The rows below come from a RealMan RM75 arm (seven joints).
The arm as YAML. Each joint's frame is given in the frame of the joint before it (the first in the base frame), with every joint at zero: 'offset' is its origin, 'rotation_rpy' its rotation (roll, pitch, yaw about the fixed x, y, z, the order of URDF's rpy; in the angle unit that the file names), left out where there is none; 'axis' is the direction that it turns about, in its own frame. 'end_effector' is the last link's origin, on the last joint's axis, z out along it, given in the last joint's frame.
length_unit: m
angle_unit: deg
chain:
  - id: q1
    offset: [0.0, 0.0, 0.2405]
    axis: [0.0, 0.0, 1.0]
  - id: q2
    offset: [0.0, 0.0, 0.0]
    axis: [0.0, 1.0, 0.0]
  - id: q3
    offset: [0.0, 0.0, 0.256]
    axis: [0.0, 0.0, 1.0]
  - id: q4
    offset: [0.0, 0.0, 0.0]
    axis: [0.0, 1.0, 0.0]
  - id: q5
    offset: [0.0, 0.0, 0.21]
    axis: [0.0, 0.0, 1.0]
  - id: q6
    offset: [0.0, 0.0, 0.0]
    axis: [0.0, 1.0, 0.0]
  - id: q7
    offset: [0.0, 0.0, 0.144]
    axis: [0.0, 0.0, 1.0]
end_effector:
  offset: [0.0, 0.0, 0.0]
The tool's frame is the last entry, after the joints.
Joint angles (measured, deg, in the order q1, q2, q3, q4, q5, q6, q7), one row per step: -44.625 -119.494 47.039 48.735 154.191 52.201 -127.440; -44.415 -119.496 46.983 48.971 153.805 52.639 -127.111; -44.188 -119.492 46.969 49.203 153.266 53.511 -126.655; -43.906 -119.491 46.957 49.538 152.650 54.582 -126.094; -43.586 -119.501 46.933 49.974 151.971 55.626 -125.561; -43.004 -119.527 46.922 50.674 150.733 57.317 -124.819; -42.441 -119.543 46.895 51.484 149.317 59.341 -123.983; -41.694 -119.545 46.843 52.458 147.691 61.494 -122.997; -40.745 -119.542 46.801 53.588 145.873 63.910 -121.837; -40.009 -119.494 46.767 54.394 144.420 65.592 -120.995; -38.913 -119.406 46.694 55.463 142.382 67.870 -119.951; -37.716 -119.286 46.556 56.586 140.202 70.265 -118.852; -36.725 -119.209 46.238 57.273 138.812 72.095 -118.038; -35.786 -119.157 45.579 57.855 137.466 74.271 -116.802; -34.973 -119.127 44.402 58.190 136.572 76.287 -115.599; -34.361 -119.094 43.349 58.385 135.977 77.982 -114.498; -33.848 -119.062 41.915 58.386 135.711 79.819 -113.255; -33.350 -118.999 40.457 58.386 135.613 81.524 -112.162; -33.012 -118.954 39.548 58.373 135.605 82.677 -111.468; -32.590 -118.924 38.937 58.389 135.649 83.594 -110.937
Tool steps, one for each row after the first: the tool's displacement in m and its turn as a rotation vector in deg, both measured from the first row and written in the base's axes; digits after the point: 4 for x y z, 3 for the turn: -0.0003 -0.0011 0.0002 -0.237 -0.242 -0.082; -0.0004 -0.0030 -0.0006 -0.918 -0.623 -0.179; -0.0004 -0.0052 -0.0012 -1.732 -1.038 -0.343; -0.0002 -0.0075 -0.0015 -2.422 -1.519 -0.544; 0.0000 -0.0113 -0.0021 -3.497 -2.505 -0.799; 0.0013 -0.0154 -0.0027 -4.779 -3.658 -1.237; 0.0022 -0.0202 -0.0026 -6.029 -4.913 -1.804; 0.0028 -0.0260 -0.0021 -7.412 -6.258 -2.513; 0.0031 -0.0302 -0.0013 -8.281 -7.309 -3.092; 0.0030 -0.0363 0.0001 -9.371 -8.853 -3.805; 0.0028 -0.0429 0.0022 -10.418 -10.501 -4.631; 0.0010 -0.0487 0.0037 -11.204 -11.712 -4.970; -0.0010 -0.0553 0.0052 -12.212 -12.971 -5.543; -0.0045 -0.0616 0.0074 -12.900 -14.188 -5.795; -0.0074 -0.0668 0.0093 -13.507 -15.086 -6.070; -0.0113 -0.0724 0.0112 -14.159 -15.964 -6.223; -0.0155 -0.0778 0.0135 -14.644 -16.748 -6.236; -0.0183 -0.0816 0.0149 -15.035 -17.235 -6.222; -0.0213 -0.0854 0.0157 -15.409 -17.557 -6.080
